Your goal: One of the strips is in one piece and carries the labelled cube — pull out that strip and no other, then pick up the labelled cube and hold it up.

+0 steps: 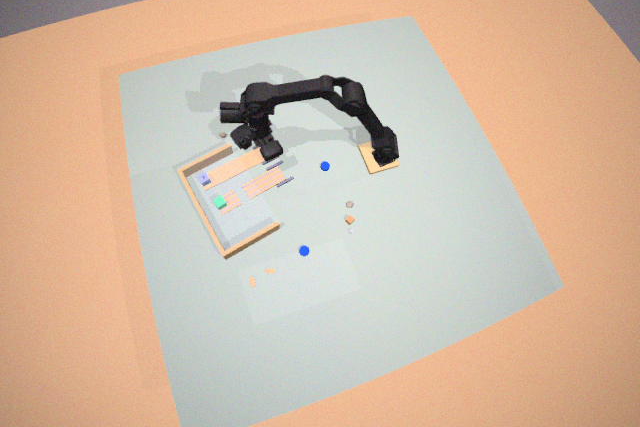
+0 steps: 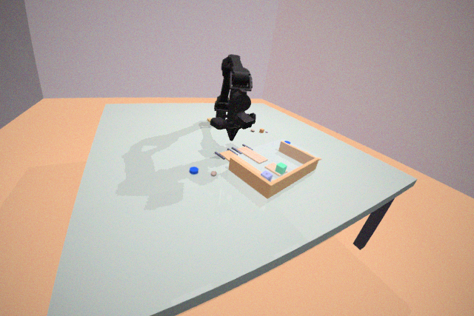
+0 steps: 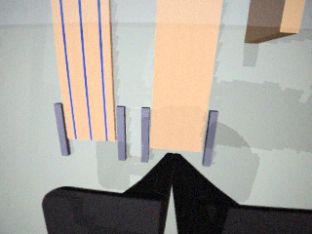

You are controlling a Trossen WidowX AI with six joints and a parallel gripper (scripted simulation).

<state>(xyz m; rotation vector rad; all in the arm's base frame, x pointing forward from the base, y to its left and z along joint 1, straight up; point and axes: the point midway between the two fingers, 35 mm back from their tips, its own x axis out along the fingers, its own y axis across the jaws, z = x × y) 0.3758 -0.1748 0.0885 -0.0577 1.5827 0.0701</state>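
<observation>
Now: the lavender cube 21 cm ahead of my gripper tip, 1 cm to the left of it and 5 cm below it. Also, from my gripper tip: small orange cube 16 cm behind, 33 cm to the left, 6 cm below; then strip 4 cm ahead, 9 cm to the left, 7 cm below.
</observation>
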